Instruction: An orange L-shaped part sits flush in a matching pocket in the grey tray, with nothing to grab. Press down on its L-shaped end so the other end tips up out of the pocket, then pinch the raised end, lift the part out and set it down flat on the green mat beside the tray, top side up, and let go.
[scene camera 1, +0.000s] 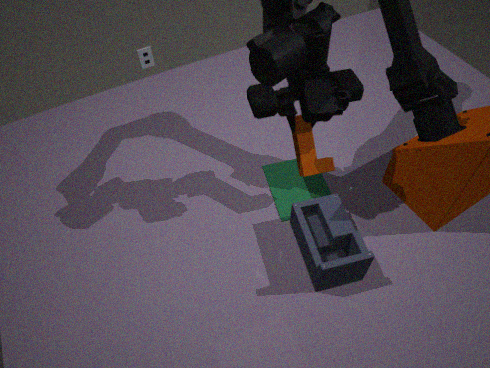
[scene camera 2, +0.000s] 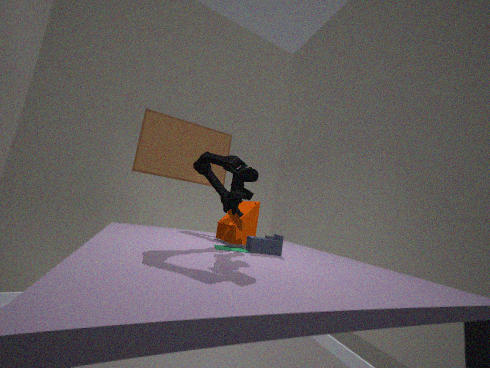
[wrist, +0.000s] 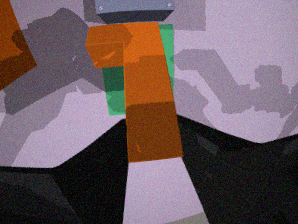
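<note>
My gripper (scene camera 1: 301, 129) carrying an orange L-shaped part (scene camera 1: 308, 164). Green mat (scene camera 1: 287, 186). Wrist view has the orange L-shaped part (wrist: 153, 134), my gripper (wrist: 150, 122), the green mat (wrist: 114, 83).
</note>
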